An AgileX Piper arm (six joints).
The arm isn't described. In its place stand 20 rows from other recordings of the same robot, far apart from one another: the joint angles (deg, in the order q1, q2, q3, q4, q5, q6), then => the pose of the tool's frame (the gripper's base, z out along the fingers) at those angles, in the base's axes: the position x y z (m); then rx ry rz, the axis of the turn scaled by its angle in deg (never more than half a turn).
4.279 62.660 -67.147 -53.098 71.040 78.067 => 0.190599, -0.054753, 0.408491, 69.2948, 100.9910, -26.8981
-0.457 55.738 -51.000 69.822 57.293 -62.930 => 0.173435, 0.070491, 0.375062, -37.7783, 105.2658, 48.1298
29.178 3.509 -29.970 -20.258 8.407 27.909 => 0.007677, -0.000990, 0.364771, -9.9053, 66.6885, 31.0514
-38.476 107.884 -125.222 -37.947 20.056 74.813 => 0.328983, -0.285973, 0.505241, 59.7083, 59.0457, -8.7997
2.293 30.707 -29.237 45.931 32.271 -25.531 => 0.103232, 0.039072, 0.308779, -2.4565, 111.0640, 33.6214
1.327 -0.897 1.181 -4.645 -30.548 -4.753 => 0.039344, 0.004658, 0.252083, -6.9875, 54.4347, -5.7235
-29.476 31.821 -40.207 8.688 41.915 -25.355 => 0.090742, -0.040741, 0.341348, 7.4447, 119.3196, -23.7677
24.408 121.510 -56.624 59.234 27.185 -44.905 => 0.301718, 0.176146, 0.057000, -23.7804, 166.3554, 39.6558
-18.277 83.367 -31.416 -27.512 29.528 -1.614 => 0.200446, -0.088020, 0.154709, -8.5069, 167.4933, -27.0055
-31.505 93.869 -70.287 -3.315 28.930 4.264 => 0.308799, -0.192255, 0.276032, 39.9089, 132.6417, -15.8863
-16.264 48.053 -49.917 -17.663 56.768 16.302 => 0.132209, -0.062629, 0.344579, 33.8216, 134.4269, -22.2889
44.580 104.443 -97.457 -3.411 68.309 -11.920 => 0.281229, 0.270073, 0.314587, -76.6629, 140.5789, 3.2725
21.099 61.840 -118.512 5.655 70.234 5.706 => 0.080963, 0.040284, 0.607991, -15.6400, 98.3996, 25.7675
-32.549 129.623 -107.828 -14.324 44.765 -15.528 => 0.413065, -0.282457, 0.186359, 12.7651, 155.6271, -31.8882
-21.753 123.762 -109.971 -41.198 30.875 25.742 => 0.464164, -0.218327, 0.273037, 23.2917, 123.4174, -40.1149
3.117 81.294 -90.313 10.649 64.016 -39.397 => 0.290286, 0.030946, 0.421706, -48.9508, 129.7871, -2.7158
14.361 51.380 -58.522 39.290 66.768 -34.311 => 0.125526, 0.086799, 0.386239, -50.7333, 123.9352, 41.7619
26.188 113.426 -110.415 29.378 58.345 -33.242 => 0.384894, 0.231638, 0.331625, -61.3990, 127.5537, 34.6866
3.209 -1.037 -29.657 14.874 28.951 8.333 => -0.003344, 0.011138, 0.332521, 7.3106, 83.0337, 25.3050
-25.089 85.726 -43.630 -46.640 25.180 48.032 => 0.241979, -0.144377, 0.202899, 43.9768, 139.1971, -31.0518
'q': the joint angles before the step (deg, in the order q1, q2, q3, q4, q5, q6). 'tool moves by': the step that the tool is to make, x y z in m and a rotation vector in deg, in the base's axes. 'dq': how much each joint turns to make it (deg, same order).
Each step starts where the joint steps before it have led.
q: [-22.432, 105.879, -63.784, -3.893, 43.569, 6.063]
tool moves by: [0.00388, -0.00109, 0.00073, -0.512, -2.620, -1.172]
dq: [-0.001, 0.001, -0.001, 0.261, -2.571, 1.170]
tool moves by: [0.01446, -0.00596, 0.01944, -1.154, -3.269, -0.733]
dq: [0.001, -0.001, -4.757, 0.096, 1.325, 0.629]
